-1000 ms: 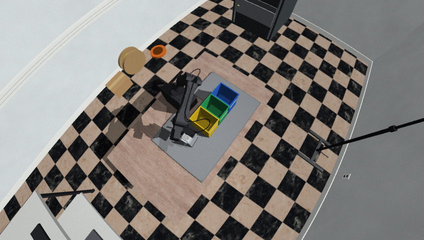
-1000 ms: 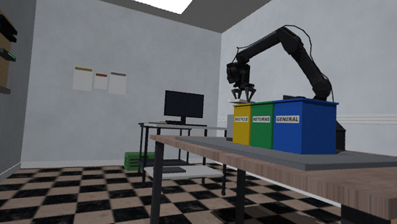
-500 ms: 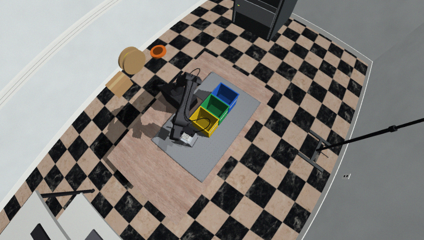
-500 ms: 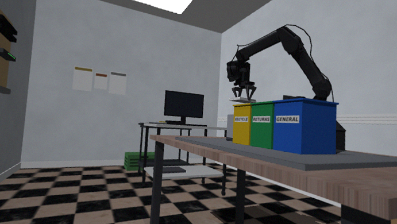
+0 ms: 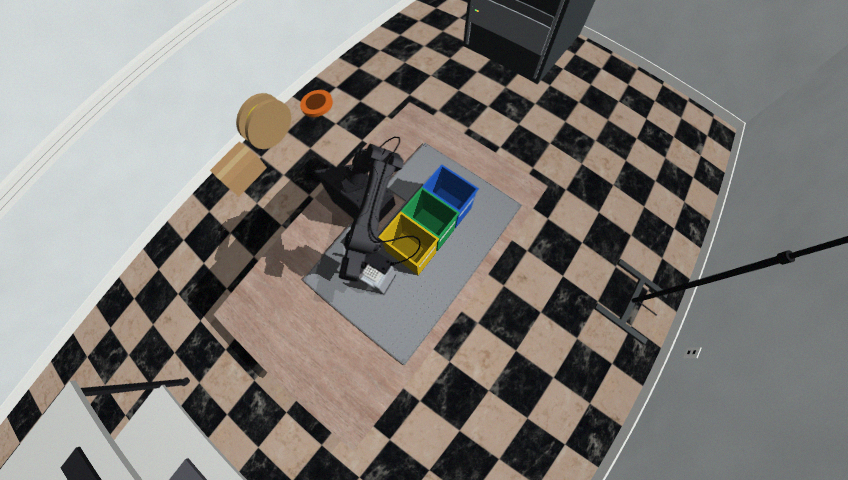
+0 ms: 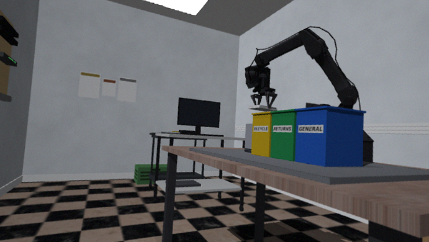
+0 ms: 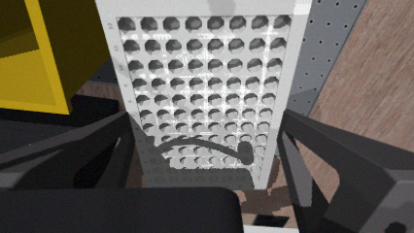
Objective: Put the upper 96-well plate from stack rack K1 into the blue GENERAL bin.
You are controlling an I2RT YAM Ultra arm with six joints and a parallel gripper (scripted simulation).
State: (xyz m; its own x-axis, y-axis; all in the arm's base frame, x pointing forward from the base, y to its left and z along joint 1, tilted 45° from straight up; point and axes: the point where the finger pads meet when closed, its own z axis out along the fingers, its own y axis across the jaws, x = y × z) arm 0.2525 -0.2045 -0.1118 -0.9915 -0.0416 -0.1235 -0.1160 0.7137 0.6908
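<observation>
The 96-well plate lies 1 cm below my hand. From my hand the other things lie so: blue general bin 43 cm to the left, 14 cm below, 6 cm ahead; green returns bin 30 cm to the left, 14 cm below, 6 cm ahead; yellow recycle bin 17 cm to the left, 14 cm below, 5 cm ahead.
</observation>
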